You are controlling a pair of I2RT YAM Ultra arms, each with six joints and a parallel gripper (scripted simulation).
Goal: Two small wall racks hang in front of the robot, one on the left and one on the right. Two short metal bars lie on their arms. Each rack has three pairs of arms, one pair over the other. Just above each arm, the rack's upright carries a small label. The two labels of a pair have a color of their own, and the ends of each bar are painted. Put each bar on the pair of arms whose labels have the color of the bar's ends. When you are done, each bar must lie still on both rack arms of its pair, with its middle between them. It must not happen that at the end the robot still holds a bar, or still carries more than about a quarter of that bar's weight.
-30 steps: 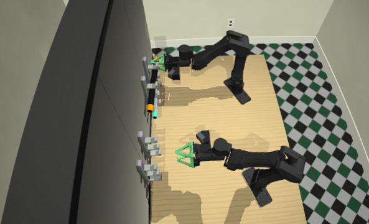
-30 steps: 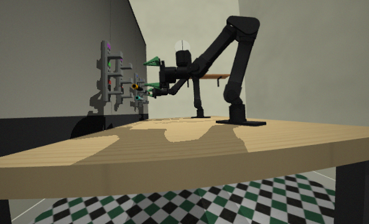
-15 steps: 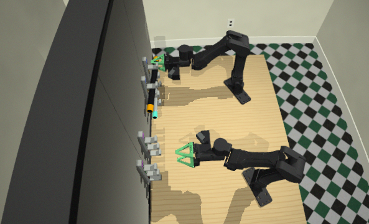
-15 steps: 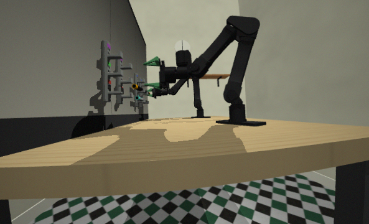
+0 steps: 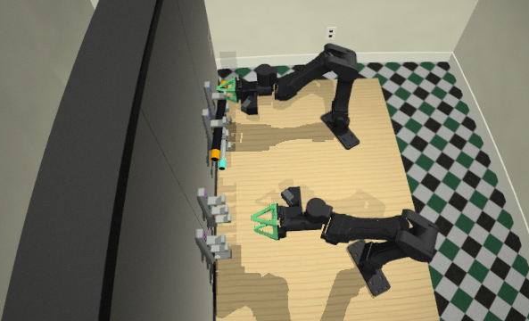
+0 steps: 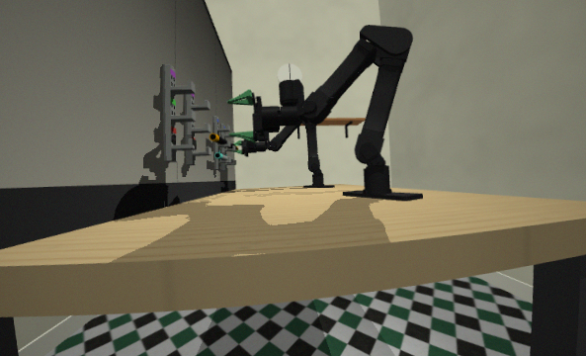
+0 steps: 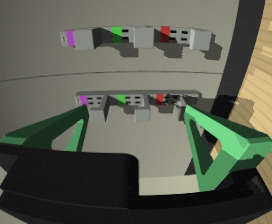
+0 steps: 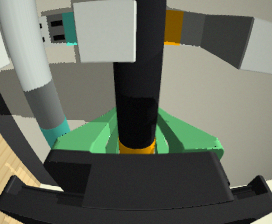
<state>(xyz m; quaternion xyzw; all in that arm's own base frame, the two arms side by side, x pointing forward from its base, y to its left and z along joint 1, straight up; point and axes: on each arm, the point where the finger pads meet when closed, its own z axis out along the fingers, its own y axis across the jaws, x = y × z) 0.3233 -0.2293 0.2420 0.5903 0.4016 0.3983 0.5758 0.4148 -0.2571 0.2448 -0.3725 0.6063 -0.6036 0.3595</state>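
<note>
The black bar is 130 mm to the left of my right hand. From my right hand the other things lie so: pale bar (130 mm to the left, 80 mm below).
</note>
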